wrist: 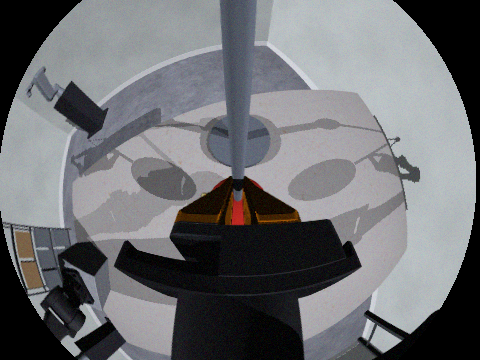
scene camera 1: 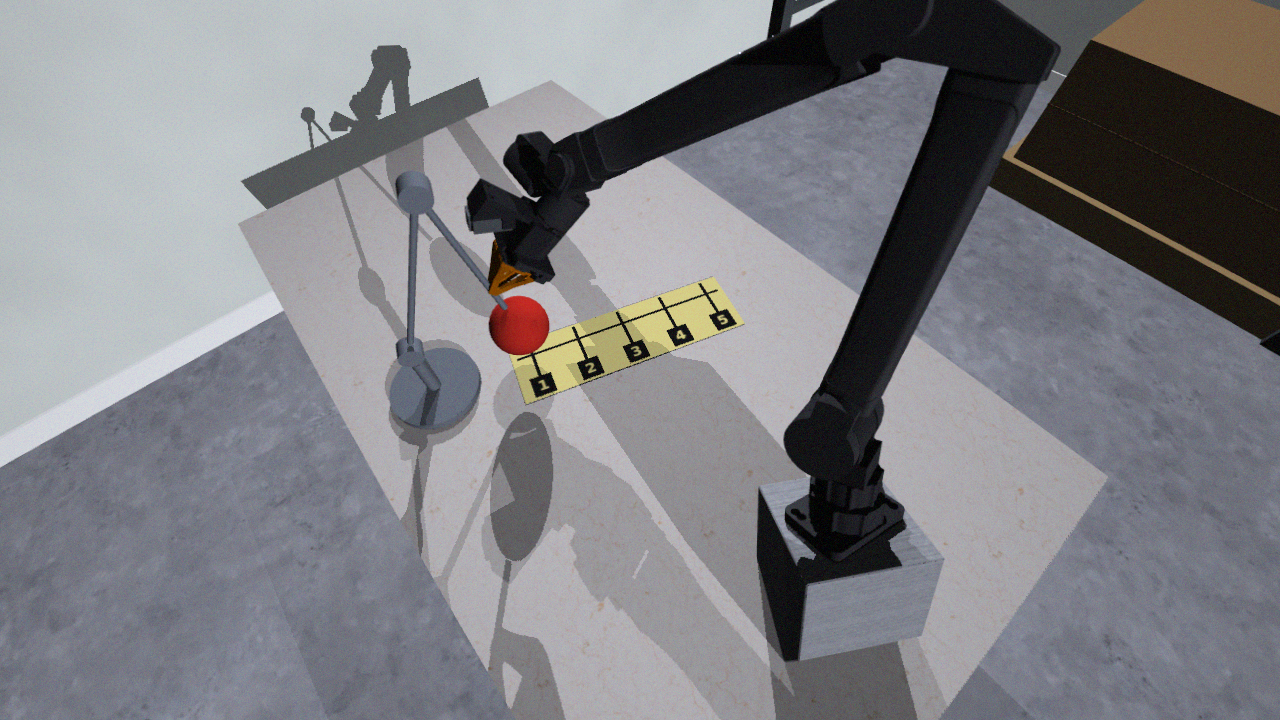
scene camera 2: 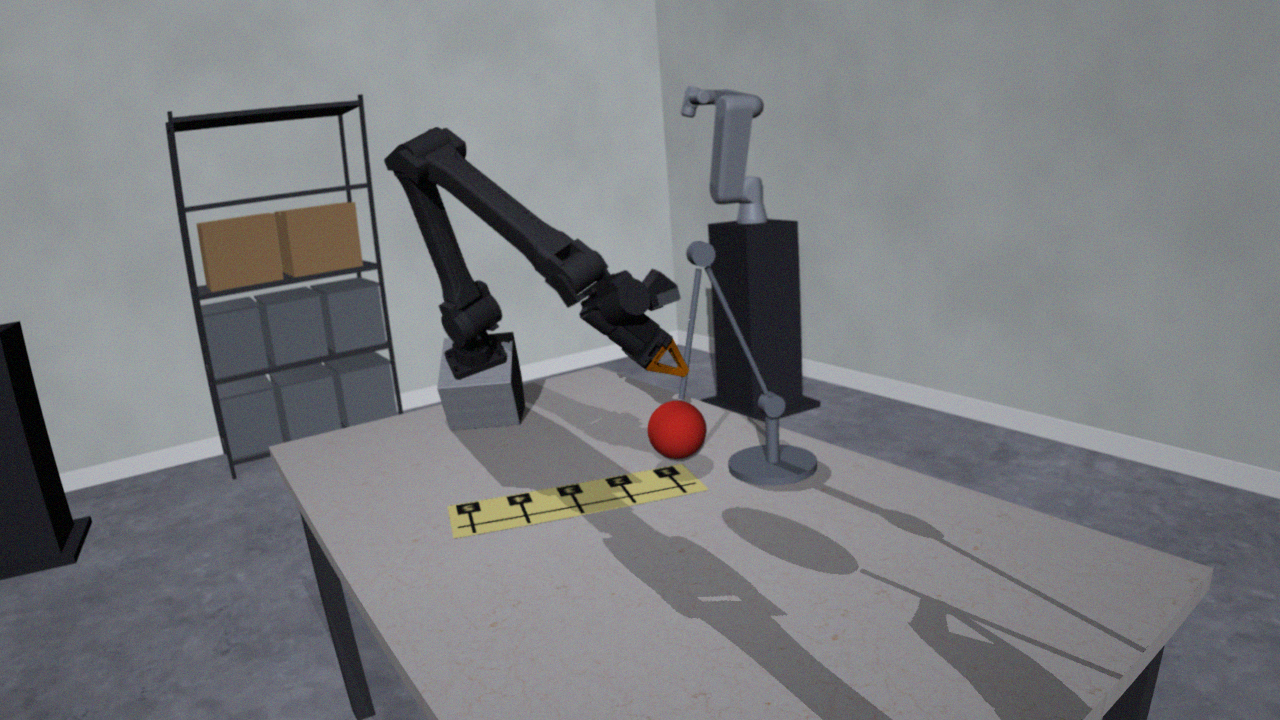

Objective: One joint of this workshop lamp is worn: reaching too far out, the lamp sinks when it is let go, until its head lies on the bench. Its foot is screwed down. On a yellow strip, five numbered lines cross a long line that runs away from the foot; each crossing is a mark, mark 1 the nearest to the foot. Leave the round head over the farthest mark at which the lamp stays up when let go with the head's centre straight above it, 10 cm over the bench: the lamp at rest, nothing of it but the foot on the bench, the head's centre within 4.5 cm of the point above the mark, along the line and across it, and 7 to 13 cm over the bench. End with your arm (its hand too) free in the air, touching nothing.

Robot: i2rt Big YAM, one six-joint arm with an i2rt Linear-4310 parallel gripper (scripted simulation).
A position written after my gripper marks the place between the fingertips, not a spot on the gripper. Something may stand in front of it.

Observation:
I see my gripper (scene camera 1: 491, 291), a yellow strip (scene camera 1: 582, 352), a round foot (scene camera 2: 781, 464) and a red round head (scene camera 1: 521, 327).
My gripper shows as well in the wrist view (wrist: 237, 181) and in scene camera 2 (scene camera 2: 685, 372). The yellow strip shows as well in scene camera 2 (scene camera 2: 506, 512). The round foot shows as well in the wrist view (wrist: 258, 142).

